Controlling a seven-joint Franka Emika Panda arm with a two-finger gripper.
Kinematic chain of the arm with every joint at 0, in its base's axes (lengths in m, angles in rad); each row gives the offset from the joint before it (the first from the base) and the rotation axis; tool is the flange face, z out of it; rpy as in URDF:
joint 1: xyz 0 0 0.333 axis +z
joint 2: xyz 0 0 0 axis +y
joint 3: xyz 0 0 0.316 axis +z
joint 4: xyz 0.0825 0 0 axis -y
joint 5: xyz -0.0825 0 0.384 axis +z
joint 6: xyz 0 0 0 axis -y
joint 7: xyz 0.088 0 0 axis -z
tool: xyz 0 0 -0.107 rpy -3.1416 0 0
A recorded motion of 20 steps. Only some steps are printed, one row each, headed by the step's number.
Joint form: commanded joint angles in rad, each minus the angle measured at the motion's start. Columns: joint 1, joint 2, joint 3, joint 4, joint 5, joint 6, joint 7.
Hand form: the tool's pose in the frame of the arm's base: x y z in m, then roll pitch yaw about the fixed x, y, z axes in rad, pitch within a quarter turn. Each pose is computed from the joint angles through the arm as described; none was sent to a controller.
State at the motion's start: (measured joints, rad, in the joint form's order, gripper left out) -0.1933 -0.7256 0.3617 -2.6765 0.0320 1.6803 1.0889
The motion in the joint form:
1: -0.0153 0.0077 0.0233 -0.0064 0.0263 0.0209 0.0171
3: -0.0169 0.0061 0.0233 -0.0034 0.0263 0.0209 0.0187
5: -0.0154 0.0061 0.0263 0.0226 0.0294 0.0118 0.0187
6: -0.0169 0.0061 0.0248 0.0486 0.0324 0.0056 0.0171
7: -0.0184 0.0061 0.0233 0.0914 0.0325 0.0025 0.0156
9: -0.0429 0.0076 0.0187 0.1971 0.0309 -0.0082 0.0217
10: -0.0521 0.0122 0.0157 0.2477 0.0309 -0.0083 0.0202
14: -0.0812 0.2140 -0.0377 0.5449 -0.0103 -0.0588 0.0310
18: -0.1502 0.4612 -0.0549 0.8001 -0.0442 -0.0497 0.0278
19: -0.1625 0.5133 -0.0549 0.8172 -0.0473 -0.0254 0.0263
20: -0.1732 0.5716 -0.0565 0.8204 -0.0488 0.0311 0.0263
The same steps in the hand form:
1: 0.2975 0.0523 0.4127 2.7910 -0.0465 -1.0644
3: 0.2981 0.0522 0.4144 2.7950 -0.0493 -1.0669
5: 0.3019 0.0569 0.4247 2.8101 -0.0547 -1.0605
6: 0.3060 0.0595 0.4356 2.8295 -0.0588 -1.0585
7: 0.3131 0.0639 0.4541 2.8652 -0.0735 -1.0521
9: 0.3284 0.0671 0.5005 2.9495 -0.1120 -1.0693
10: 0.3352 0.0688 0.5224 2.9917 -0.1285 -1.0721
14: 0.3985 0.0474 0.5931 3.0639 -0.1123 -1.1081
18: 0.4779 -0.0013 0.6144 3.1075 -0.0849 -1.1610
19: 0.4948 -0.0119 0.6008 3.1052 -0.0701 -1.1682
20: 0.5148 -0.0235 0.5795 3.1159 -0.0573 -1.1768

